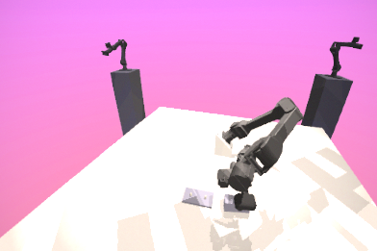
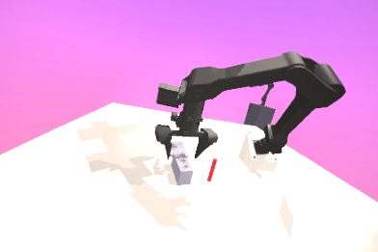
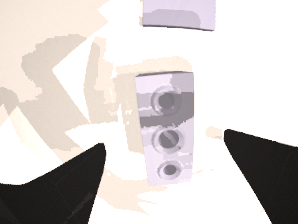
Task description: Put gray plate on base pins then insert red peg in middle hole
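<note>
Now: the gray plate 2 cm below my gripper tip. Also, from my gripper tip: gray base: 15 cm to the right, 5 cm below, 1 cm behind; red peg: 10 cm behind, 3 cm to the left, 2 cm below.
</note>
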